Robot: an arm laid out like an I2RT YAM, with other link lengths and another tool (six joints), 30 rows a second.
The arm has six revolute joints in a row. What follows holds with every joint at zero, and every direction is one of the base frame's. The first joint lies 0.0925 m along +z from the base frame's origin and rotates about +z. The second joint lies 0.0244 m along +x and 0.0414 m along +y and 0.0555 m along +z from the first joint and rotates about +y. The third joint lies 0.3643 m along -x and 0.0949 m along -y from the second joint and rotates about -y. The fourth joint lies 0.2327 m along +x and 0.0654 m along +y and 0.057 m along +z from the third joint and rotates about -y. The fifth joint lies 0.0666 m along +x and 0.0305 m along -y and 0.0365 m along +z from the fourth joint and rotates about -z. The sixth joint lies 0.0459 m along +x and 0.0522 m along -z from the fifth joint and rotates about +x. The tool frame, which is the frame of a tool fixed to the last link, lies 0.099 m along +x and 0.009 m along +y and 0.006 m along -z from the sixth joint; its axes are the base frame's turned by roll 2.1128, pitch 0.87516 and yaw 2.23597 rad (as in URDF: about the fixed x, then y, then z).
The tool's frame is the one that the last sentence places.
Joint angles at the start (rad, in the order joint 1, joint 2, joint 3, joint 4, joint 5, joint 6):
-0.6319 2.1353 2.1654 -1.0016 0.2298 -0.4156
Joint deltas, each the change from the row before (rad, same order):
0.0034 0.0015 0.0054 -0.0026 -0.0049 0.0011
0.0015 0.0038 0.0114 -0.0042 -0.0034 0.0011
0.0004 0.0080 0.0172 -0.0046 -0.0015 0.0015
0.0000 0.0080 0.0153 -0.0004 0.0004 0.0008
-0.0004 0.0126 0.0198 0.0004 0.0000 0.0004
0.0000 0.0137 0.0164 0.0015 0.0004 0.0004
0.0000 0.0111 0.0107 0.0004 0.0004 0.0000
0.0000 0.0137 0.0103 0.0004 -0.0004 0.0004
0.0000 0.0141 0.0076 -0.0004 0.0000 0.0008
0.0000 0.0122 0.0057 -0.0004 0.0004 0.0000
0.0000 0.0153 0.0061 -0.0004 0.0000 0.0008
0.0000 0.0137 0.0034 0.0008 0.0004 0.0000
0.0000 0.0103 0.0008 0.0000 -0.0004 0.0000
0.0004 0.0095 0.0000 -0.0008 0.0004 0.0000
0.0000 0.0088 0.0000 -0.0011 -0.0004 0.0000
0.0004 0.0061 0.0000 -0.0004 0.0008 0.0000
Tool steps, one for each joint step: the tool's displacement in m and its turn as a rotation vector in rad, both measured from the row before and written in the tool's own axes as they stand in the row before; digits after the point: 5 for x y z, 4 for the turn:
-0.00018 0.00259 -0.00085 -0.0059 -0.0007 -0.0040
-0.00132 0.00153 -0.00114 -0.0047 -0.0028 -0.0013
-0.00269 0.00106 -0.00046 -0.0031 -0.0042 0.0010
-0.00322 0.00073 -0.00010 -0.0016 -0.0067 0.0018
-0.00443 0.00103 0.00114 -0.0019 -0.0073 0.0018
-0.00398 0.00132 0.00274 -0.0008 -0.0041 0.0011
-0.00253 0.00100 0.00308 0.0004 -0.0001 0.0002
-0.00250 0.00135 0.00471 0.0002 0.0030 -0.0002
-0.00182 0.00128 0.00581 0.0013 0.0066 -0.0002
-0.00138 0.00103 0.00530 0.0020 0.0066 -0.0008
-0.00152 0.00137 0.00698 0.0020 0.0092 -0.0006
-0.00119 0.00120 0.00680 0.0027 0.0091 -0.0011
-0.00042 0.00096 0.00568 0.0019 0.0092 -0.0014
-0.00007 0.00097 0.00547 0.0028 0.0098 -0.0016
-0.00001 0.00078 0.00511 0.0020 0.0096 -0.0015
-0.00008 0.00064 0.00349 0.0022 0.0061 -0.0010

